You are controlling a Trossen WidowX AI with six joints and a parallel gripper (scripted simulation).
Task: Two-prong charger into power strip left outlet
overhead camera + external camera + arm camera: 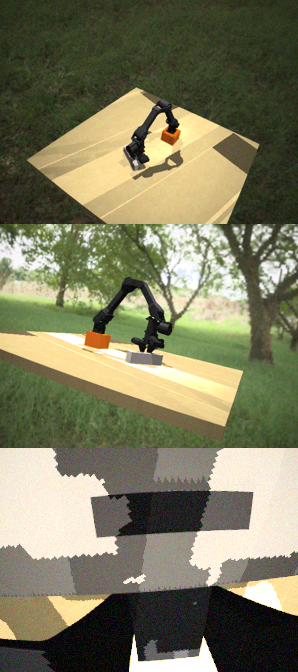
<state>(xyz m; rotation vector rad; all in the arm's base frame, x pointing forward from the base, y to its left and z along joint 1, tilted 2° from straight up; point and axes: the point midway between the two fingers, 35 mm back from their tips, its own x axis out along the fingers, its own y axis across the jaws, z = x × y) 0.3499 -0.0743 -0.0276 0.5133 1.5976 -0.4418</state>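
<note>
The charger lies 10 mm to the right of my gripper tip, 10 mm ahead of it and 10 mm above it.
</note>
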